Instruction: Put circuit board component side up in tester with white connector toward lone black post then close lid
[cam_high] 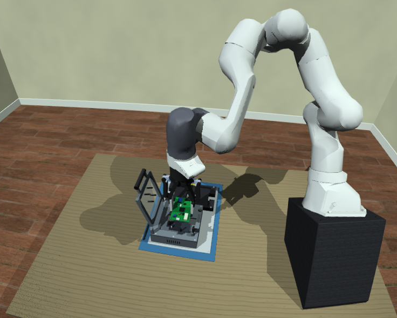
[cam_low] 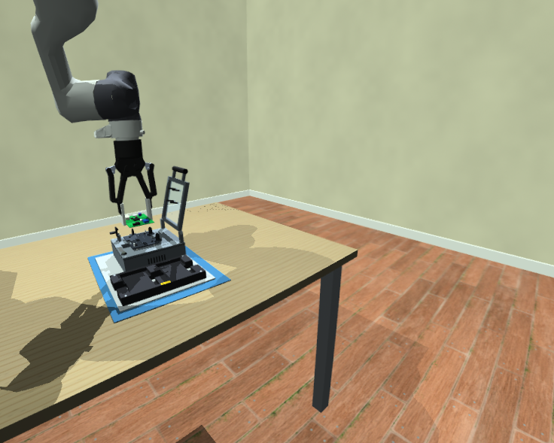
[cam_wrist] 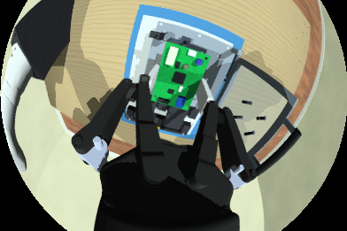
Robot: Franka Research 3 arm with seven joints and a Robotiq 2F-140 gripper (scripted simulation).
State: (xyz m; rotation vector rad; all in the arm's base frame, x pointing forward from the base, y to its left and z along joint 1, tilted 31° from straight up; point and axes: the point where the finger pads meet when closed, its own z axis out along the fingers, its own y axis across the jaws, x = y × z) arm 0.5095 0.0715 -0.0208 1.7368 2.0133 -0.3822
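My gripper is now 20 mm above the green circuit board. The rest, counted from my hand: lid (130 mm ahead, 10 mm to the left, 30 mm above).
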